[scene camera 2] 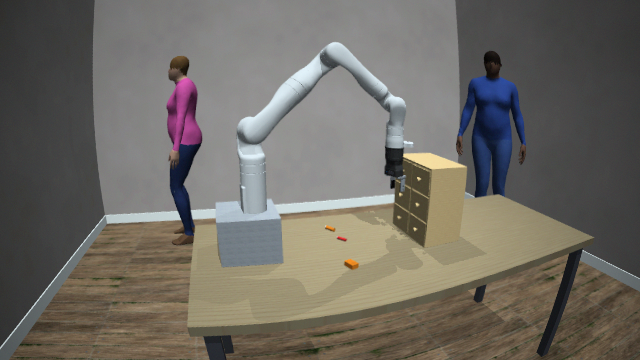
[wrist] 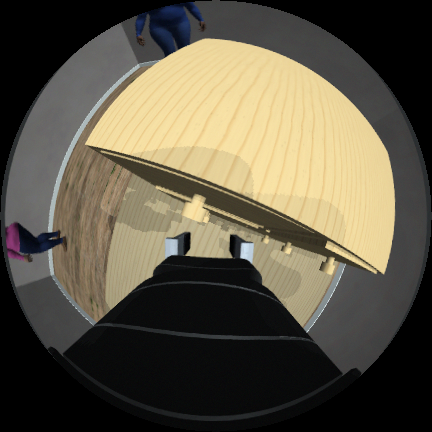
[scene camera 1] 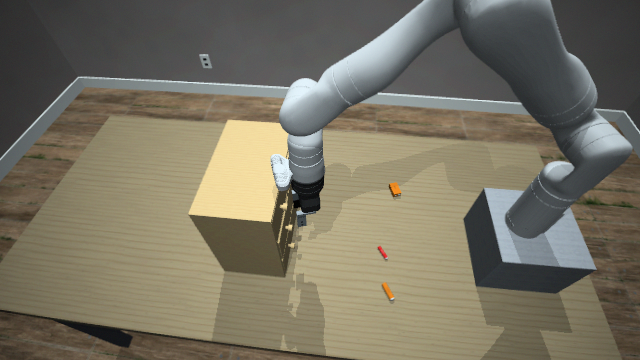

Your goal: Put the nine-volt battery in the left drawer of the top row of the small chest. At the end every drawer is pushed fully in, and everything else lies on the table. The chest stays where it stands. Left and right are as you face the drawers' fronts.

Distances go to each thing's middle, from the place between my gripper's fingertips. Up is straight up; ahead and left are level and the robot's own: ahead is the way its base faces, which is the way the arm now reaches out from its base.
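Scene:
I can see the small wooden chest (scene camera 1: pixel 233 209), and it is 3 cm below my hand, 6 cm to the right of it and 13 cm ahead of it.

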